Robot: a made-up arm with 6 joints. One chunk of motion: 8 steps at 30 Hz.
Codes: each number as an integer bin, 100 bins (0 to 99) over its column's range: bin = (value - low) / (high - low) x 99, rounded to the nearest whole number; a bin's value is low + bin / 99 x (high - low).
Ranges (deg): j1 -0.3..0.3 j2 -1.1..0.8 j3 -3..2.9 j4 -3.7..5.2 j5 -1.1..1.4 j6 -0.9..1
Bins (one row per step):
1: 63 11 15 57 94 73
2: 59 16 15 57 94 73
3: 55 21 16 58 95 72
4: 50 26 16 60 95 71
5: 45 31 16 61 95 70
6: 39 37 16 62 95 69
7: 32 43 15 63 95 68
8: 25 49 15 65 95 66
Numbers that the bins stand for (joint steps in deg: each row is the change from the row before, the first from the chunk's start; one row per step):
1: 0.082 -0.889 -2.106 1.424 1.274 0.501
2: 0.058 -0.793 -2.106 1.424 1.274 0.501
3: 0.033 -0.697 -2.046 1.514 1.299 0.482
4: 0.003 -0.601 -2.046 1.694 1.299 0.463
5: -0.027 -0.505 -2.046 1.784 1.299 0.443
6: -0.064 -0.390 -2.046 1.874 1.299 0.424
7: -0.106 -0.275 -2.106 1.964 1.299 0.405
8: -0.148 -0.160 -2.106 2.143 1.299 0.367

